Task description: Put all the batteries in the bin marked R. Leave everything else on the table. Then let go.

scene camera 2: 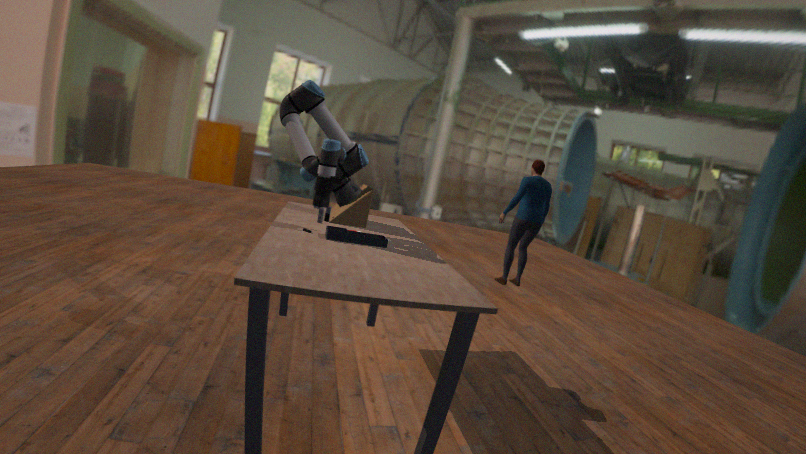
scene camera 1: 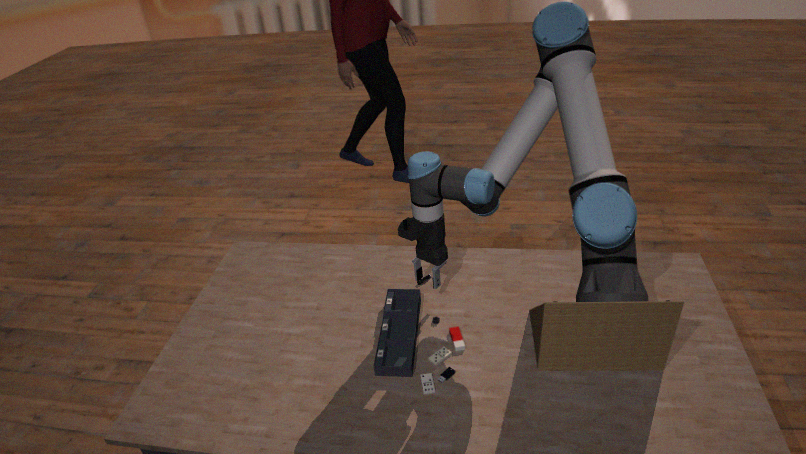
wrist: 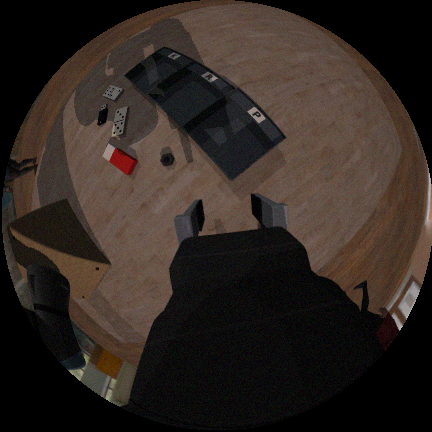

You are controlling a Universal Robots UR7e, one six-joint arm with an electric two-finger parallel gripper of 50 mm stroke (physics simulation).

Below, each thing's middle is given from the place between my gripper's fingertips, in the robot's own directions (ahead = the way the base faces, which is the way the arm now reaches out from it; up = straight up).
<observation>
Now: hand 6 cm short of the dark tray (scene camera 1: 395, 354), 14 cm to the right of it and 3 cm above it.
</observation>
